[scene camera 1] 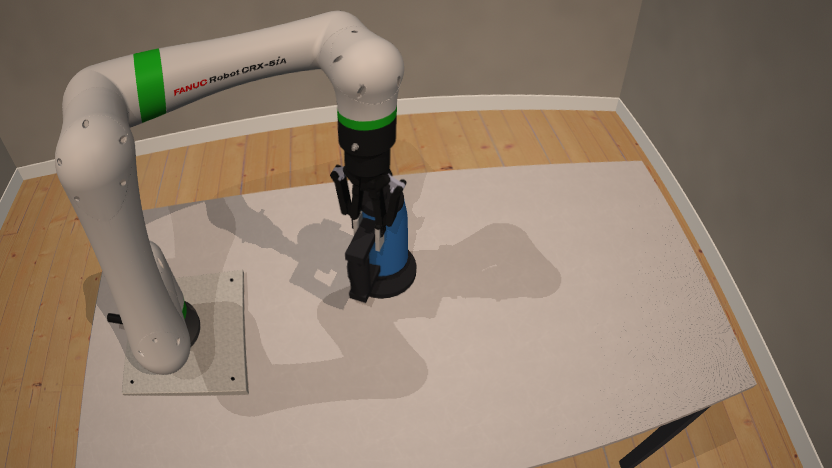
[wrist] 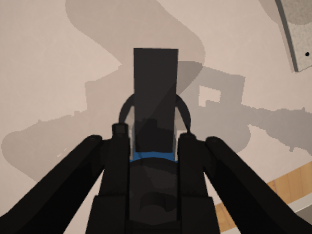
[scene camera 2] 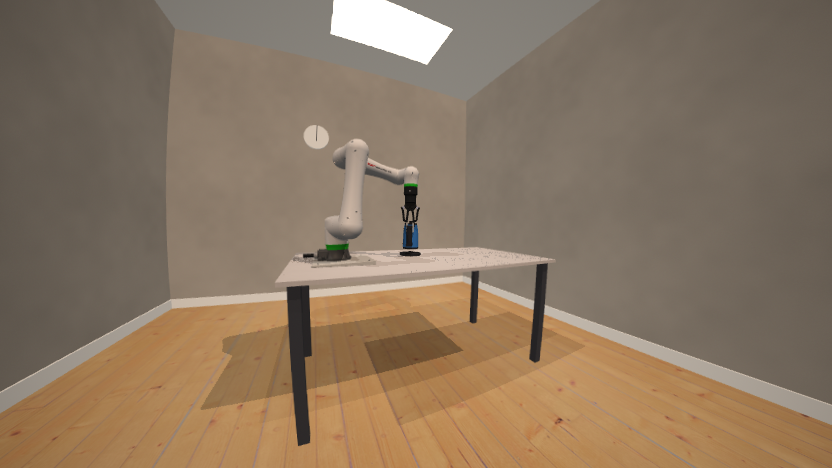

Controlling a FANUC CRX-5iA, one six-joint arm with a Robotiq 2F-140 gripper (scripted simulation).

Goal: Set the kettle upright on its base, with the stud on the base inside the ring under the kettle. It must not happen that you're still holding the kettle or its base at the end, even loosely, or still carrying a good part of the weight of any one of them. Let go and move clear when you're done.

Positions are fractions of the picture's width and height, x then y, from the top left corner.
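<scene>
My gripper (scene camera 1: 0.44, 0.52) is there in scene camera 1, and the wrist view has my gripper (wrist: 0.50, 0.51) too. There's also a kettle (scene camera 1: 0.47, 0.55), and you'd find the kettle (wrist: 0.49, 0.73) in the wrist view as well. And I can see a kettle base (scene camera 1: 0.47, 0.61).
</scene>
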